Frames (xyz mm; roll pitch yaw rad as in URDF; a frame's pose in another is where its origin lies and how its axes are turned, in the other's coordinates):
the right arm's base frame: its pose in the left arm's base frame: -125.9 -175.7 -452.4 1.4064 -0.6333 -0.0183
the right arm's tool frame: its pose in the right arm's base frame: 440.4 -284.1 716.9 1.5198 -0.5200 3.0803
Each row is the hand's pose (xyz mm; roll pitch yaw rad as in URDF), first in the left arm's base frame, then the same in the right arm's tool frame.
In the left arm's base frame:
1: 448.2 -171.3 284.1 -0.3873 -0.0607 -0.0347
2: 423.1 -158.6 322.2 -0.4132 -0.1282 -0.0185
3: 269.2 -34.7 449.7 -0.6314 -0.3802 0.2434
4: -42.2 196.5 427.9 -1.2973 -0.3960 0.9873
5: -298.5 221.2 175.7 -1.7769 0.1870 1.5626
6: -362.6 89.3 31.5 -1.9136 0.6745 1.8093
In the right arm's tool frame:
1: -711.1 -416.2 543.7 -0.2618 0.4838 2.6798
2: -712.7 -423.0 590.5 -0.2827 0.4148 2.6880
3: -701.3 -540.9 793.7 -0.3783 0.1193 2.8964
4: -555.7 -857.8 964.8 -0.7664 -0.1661 -2.7603
5: -263.6 -1053.6 885.6 -1.2362 0.0355 -1.9718
6: -93.3 -1009.5 779.2 -1.3927 0.3443 -1.5248

